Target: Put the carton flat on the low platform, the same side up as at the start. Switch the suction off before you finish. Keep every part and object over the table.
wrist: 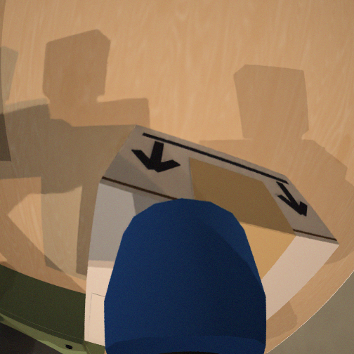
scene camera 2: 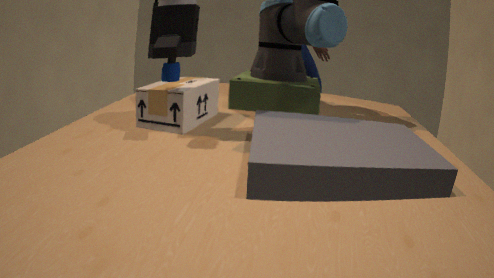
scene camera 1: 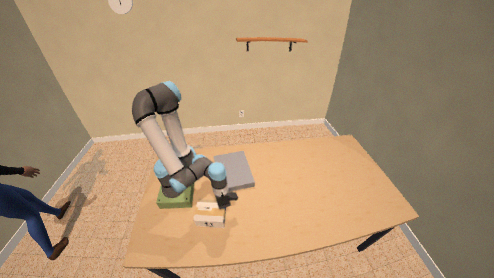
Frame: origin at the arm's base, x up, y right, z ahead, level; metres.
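Where they show: hand, tool point: [scene camera 2: 170,80]; arm's base, link origin: [scene camera 2: 278,77].
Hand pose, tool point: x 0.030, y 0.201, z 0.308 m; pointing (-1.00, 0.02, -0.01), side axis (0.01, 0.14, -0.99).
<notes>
Things, the pixels of their centre, and the offset from my tool point. Level surfaces: height alone.
- carton, body centre: [scene camera 2: 177,101] [scene camera 1: 210,214] dy +0.009, dx -0.061, dz -0.085 m
- low platform, body centre: [scene camera 2: 352,151] [scene camera 1: 232,170] dy -0.322, dx -0.078, dz +0.098 m
- wooden table, surface height: dx -0.102 m
The carton [scene camera 1: 202,219] [scene camera 2: 200,107] [wrist: 305,272] is white with tan tape along its top. It sits flat on the table in front of the robot's base, with the arrows on its sides pointing up. My suction gripper [scene camera 2: 171,72] [wrist: 185,280] has a blue cup. The cup hangs a little above the carton's top near its taped end, apparently not touching it, and holds nothing. In scene camera 1 the black tool head hides the cup, and in the wrist view the cup hides part of the carton's top. The low platform [scene camera 1: 239,167] [scene camera 2: 330,142] is a flat grey slab with a bare top.
The green robot base [scene camera 1: 175,201] [scene camera 2: 272,96] [wrist: 45,295] stands behind the carton, close to it and the platform. The wooden table [scene camera 1: 310,200] [scene camera 2: 150,215] extends to the right in scene camera 1. A person [scene camera 1: 25,200] stands off the table's left side.
</notes>
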